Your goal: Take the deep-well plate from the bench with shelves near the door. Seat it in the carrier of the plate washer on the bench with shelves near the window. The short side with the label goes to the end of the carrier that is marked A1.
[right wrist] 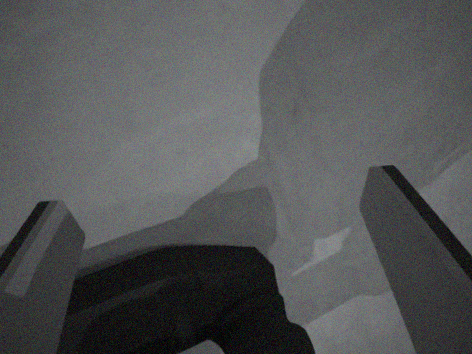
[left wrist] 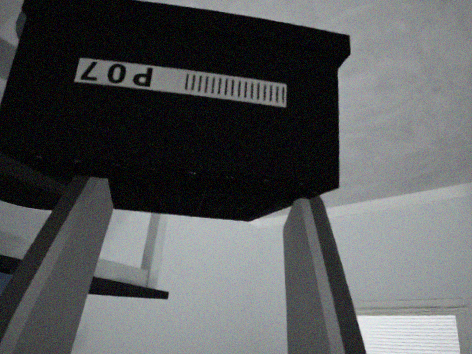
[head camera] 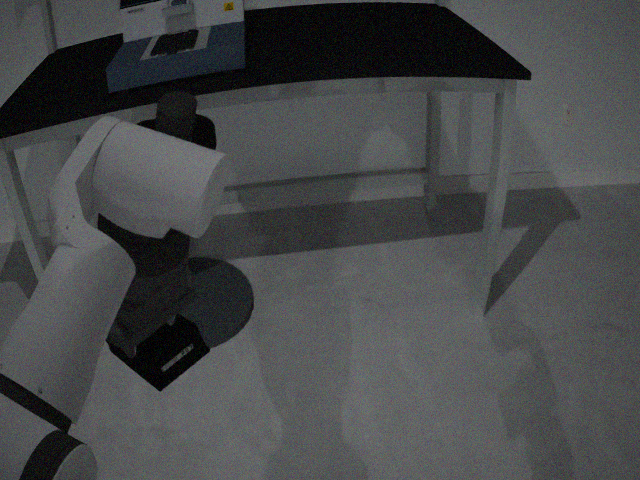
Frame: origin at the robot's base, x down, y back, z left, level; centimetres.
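Seen in the pictures: left gripper, fingertip midpoint: (left wrist: 200, 200) (head camera: 148, 335); right gripper, fingertip midpoint: (right wrist: 218, 203).
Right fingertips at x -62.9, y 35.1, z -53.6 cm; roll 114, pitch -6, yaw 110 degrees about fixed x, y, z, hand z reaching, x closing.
Observation:
Pixels of each thing's top centre, then the offset from my right fingertips to it. "*": a spot on its surface instead. Level surfaces: height alone.
- black deep-well plate, top centre: (left wrist: 170, 236) (head camera: 142, 317) dx -32.0, dy -89.6, dz +77.2 cm
- white machine, surface spot: (head camera: 217, 54) * dx -34.7, dy -172.4, dz +85.4 cm
- black bench top, surface height: dx -28.6 cm
A black deep-well plate (head camera: 155, 369) (left wrist: 175, 135) is in my left gripper (head camera: 152, 334) (left wrist: 200, 200), which is shut on it. The short side with the white P07 label faces the left wrist camera, and the label reads upside down there. It hangs in front of the bench, well below its top in the head view. A blue and white machine (head camera: 217, 54), seemingly the plate washer, stands on the black bench top (head camera: 361, 43). Its pale carrier (head camera: 204, 38) with a dark middle lies on the blue base; the A1 mark is not readable. My right gripper (right wrist: 218, 203) is open and empty above the floor.
A round dark blue disc (head camera: 227, 304), like a stool base, stands on the floor behind the plate. A black rounded shape (head camera: 205, 131) shows behind my arm. Bench legs (head camera: 496, 196) (head camera: 433, 144) stand at the right. A bright blind (left wrist: 410, 335) shows on the wall.

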